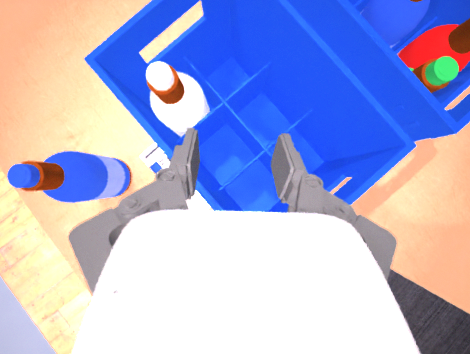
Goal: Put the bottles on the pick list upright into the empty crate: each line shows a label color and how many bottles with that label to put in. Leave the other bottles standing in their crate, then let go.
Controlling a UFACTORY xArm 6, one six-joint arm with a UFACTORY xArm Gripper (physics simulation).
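Places are measured from the arm's base along level axes (x right, y ahead, z up), in millimetres.
Pixels of known places: gripper, between the fingertips: (237,146).
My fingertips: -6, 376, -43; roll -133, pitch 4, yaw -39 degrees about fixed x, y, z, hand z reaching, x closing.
Note:
Behind a point stands the place of what it marks, as x, y, z.
The nearer blue crate (325,70) {121, 391, -92} has dividers and holds a white bottle (182,102) {-17, 471, -127} with a white cap, upright in a compartment at its left side. The other compartments that show hold no bottle. My gripper (237,146) {-6, 376, -43} is open and empty, above the near compartments of this crate, to the right of the white bottle. The second blue crate (370,47) {166, 381, -85} at the upper right holds a blue bottle (395,20) {272, 396, -140}, a red bottle (430,45) {282, 343, -136} and a green-capped bottle (442,71) {215, 317, -90}, partly cut off. The pick list (156,157) {-115, 480, -251} shows in part behind the left finger; its lines cannot be read.
A blue bottle (82,176) {-180, 482, -146} with a blue cap stands outside the crates on the table (45,90) {-210, 715, -252}, left of the gripper. A dark grey block or surface (435,315) {62, 108, -103} shows at the lower right. A pale wooden strip (30,250) runs along the lower left.

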